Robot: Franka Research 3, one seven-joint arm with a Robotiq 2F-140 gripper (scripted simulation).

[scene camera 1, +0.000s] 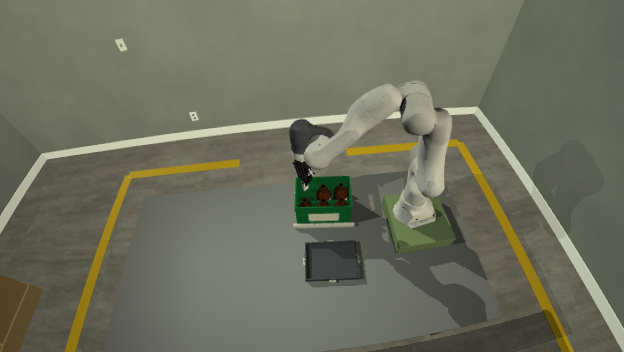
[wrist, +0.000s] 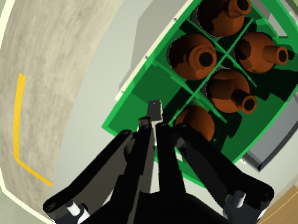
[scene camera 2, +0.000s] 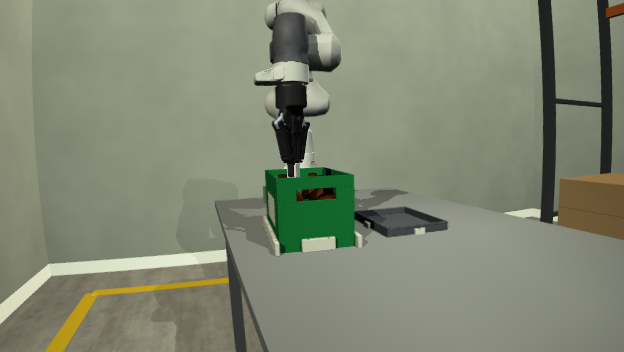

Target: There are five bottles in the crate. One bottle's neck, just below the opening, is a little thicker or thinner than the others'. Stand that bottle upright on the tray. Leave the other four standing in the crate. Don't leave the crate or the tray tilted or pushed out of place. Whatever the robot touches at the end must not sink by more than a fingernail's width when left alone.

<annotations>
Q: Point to a green crate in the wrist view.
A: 236,133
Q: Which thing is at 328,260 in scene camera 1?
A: A dark grey tray.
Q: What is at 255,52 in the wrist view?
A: A bottle.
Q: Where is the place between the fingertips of my gripper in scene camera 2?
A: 294,190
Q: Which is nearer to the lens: the green crate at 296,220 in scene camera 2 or the dark grey tray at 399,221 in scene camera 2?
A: The green crate.
</annotations>
